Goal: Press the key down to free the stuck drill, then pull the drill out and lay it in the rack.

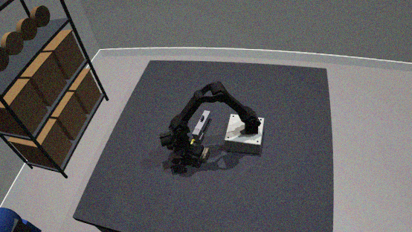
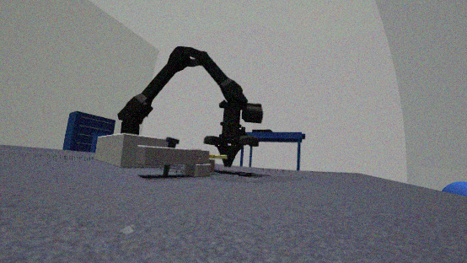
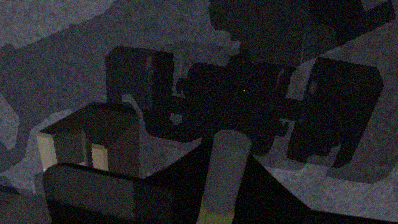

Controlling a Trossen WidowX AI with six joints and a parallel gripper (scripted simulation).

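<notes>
Right now my gripper tip is 10 mm past the drill, 40 mm to the left of it and 30 mm below it. The rest, counted from my gripper tip: black key 60 mm behind, 220 mm to the right, 30 mm above; tan block 80 mm behind, 10 mm to the right.
</notes>
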